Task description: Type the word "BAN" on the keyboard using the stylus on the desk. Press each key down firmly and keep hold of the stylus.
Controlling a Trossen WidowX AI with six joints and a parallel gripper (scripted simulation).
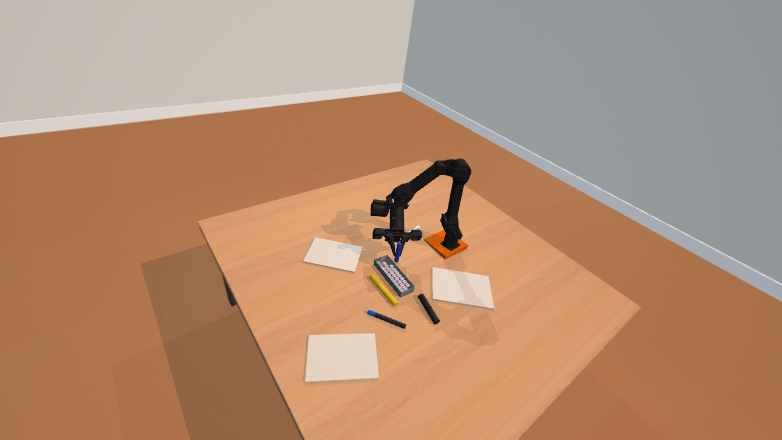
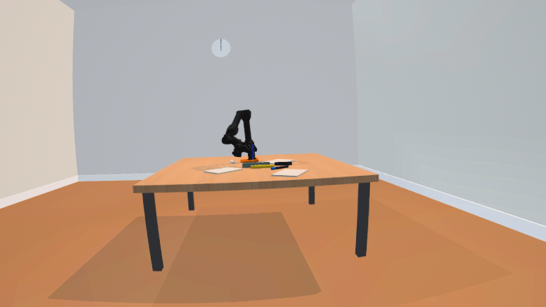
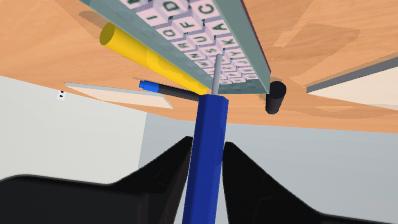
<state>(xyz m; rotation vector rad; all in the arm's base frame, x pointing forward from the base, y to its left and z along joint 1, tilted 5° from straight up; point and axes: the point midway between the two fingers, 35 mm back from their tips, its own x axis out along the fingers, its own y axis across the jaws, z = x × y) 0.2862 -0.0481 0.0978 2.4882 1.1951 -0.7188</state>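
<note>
The yellow marker is 10 cm ahead of my gripper tip, 5 cm to the left of it and 8 cm below it. Also, from my gripper tip: stylus tip: 5 cm below; then stylus: 2 cm below; then black marker: 3 cm ahead, 21 cm to the left, 8 cm below.
</note>
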